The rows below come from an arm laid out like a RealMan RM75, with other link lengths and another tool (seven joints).
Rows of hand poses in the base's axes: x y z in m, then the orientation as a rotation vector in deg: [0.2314 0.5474 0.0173 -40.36 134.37 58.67]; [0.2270 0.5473 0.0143 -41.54 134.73 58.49]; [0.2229 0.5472 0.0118 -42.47 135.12 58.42]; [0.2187 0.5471 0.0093 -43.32 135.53 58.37]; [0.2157 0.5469 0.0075 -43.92 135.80 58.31]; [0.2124 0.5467 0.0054 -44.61 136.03 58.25]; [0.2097 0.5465 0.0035 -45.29 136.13 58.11]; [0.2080 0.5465 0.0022 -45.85 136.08 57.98]
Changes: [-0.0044 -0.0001 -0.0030 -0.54 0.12 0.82]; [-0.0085 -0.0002 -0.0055 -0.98 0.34 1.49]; [-0.0127 -0.0003 -0.0080 -1.40 0.60 2.12]; [-0.0157 -0.0005 -0.0098 -1.69 0.75 2.55]; [-0.0190 -0.0007 -0.0119 -2.00 0.87 3.04]; [-0.0217 -0.0009 -0.0138 -2.28 0.85 3.49]; [-0.0234 -0.0009 -0.0151 -2.46 0.72 3.85]
